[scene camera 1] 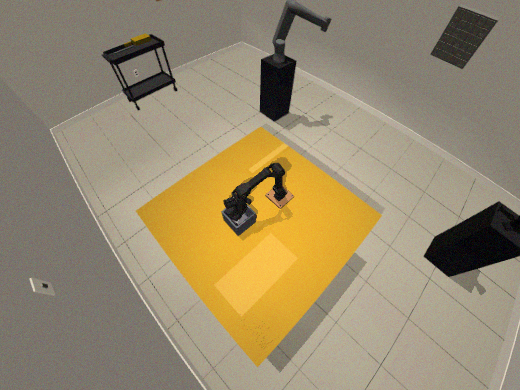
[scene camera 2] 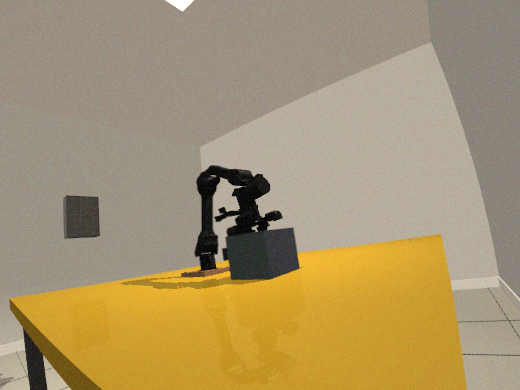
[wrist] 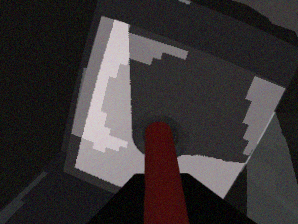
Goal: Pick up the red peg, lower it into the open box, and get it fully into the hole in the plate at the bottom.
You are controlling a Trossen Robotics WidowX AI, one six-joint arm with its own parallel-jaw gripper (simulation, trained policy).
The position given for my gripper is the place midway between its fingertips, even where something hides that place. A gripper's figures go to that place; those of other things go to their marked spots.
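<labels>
Distances from the lens: my gripper [wrist: 161, 183] 0.10 m from the lens, a plate [wrist: 217, 108] 0.11 m from the lens, a grey box [wrist: 52, 52] 0.14 m from the lens.
</labels>
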